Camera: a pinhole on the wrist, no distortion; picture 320 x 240 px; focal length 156.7 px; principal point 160.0 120.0 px. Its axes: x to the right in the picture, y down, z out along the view. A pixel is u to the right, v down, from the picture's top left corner.
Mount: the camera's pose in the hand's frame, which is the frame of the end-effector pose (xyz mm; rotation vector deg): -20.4 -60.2 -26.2 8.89 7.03 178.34
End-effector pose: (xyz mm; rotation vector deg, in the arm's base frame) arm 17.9 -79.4 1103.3 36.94 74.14 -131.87
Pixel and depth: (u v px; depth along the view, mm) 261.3 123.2 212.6
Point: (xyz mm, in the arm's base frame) 64.7 -212.6 1303.2
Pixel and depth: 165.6 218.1 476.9
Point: -255.6 -336.8 1533.0
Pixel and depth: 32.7 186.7 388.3
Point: -425.6 -321.8 1205.9
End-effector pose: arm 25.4 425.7 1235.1 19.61 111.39 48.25
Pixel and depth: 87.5 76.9 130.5
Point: 81.0 482.9 1159.9
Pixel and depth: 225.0 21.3 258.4
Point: 256.7 556.3 1315.6
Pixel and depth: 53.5 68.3 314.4
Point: 124.6 701.4 1049.1
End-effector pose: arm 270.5 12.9 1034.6 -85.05 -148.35 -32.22
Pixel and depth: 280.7 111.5 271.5
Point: 382.5 -62.8 732.3
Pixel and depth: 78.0 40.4 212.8
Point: 278.6 193.5 928.2
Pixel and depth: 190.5 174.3 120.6
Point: 218.2 -19.0 909.9
